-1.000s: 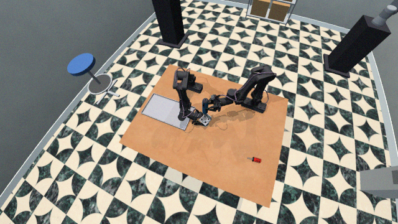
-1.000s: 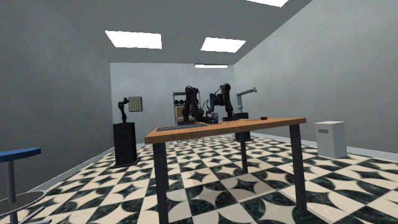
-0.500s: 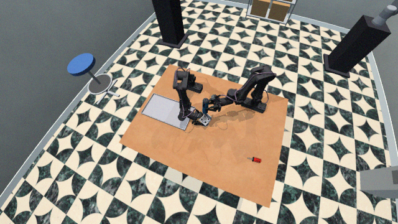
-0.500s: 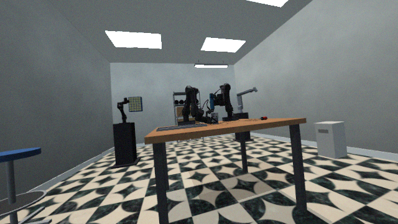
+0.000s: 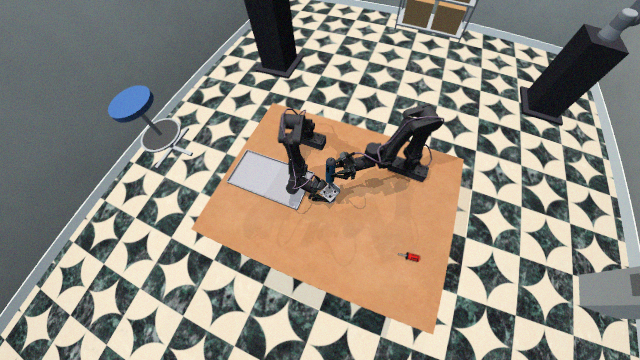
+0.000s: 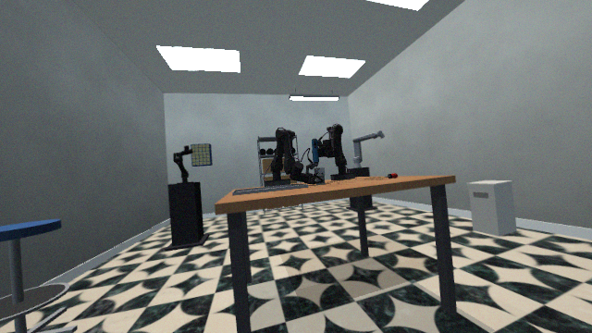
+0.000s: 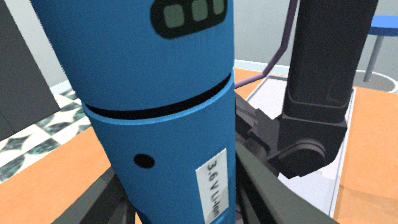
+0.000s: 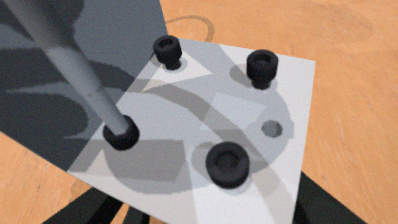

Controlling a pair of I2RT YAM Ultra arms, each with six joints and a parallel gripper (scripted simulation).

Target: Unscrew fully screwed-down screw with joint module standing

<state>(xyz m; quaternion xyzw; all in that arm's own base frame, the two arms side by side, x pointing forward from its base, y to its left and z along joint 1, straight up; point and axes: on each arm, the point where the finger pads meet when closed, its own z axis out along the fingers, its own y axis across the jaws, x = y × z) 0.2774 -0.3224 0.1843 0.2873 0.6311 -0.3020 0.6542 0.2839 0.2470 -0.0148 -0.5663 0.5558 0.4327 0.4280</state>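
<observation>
My right gripper is now right at the round joint module. The rest, counted from my right hand: grey mat (1 cm ahead, 33 cm to the right, 2 cm below); then grey bracket (5 cm above); then screw (1 cm ahead, 2 cm to the right, 5 cm above).
</observation>
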